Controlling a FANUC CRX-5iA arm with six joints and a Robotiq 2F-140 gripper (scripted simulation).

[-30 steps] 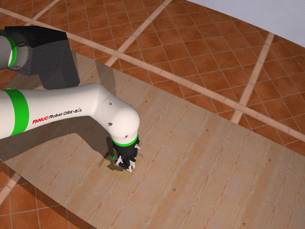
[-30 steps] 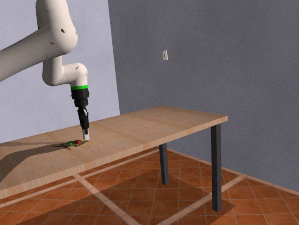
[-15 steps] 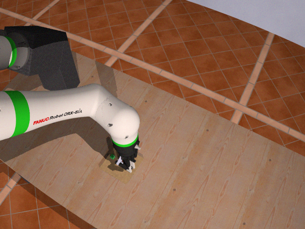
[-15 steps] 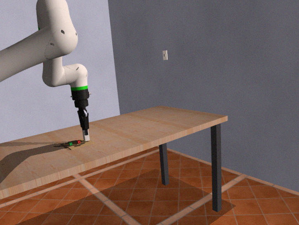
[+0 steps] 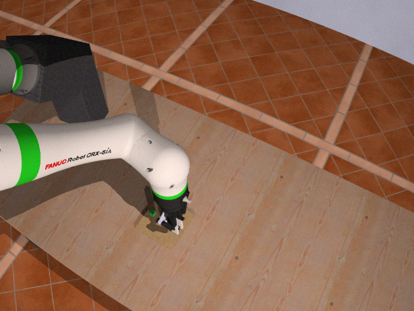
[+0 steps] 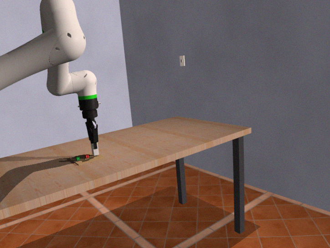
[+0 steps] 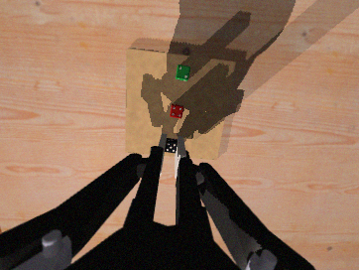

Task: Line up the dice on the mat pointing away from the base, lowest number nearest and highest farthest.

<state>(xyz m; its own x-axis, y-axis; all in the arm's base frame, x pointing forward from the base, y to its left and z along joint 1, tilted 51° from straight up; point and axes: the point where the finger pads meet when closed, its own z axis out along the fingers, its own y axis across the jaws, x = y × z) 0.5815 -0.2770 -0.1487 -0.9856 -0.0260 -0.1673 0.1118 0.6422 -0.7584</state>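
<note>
The black die is 30 mm below my hand. The rest, counted from my hand: red die 50 mm behind, 30 mm below, 10 mm to the left; then green die 100 mm behind, 30 mm below, 10 mm to the left; then tan mat 50 mm behind, 40 mm below, 10 mm to the left.
</note>
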